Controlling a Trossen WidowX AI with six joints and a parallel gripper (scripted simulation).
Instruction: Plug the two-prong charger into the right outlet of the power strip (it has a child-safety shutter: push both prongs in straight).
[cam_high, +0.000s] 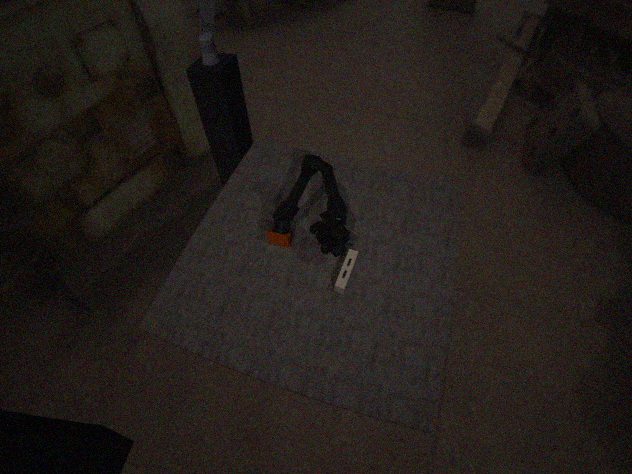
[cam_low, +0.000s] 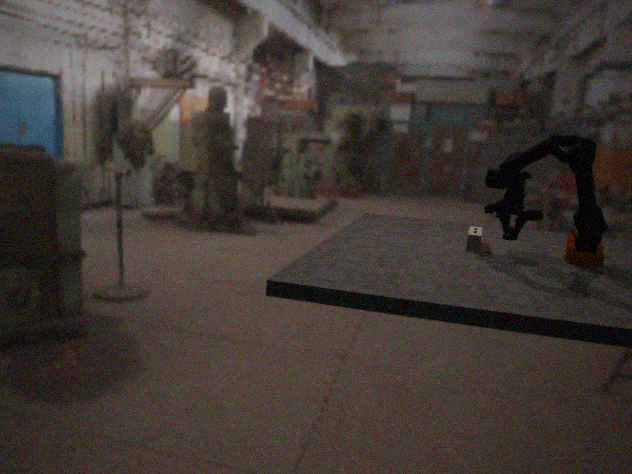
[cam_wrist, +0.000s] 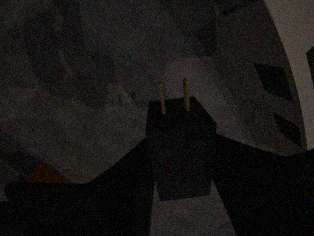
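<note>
My gripper tip is 10 mm to the right of the two-prong charger, 10 mm below it and 10 mm short of it.
</note>
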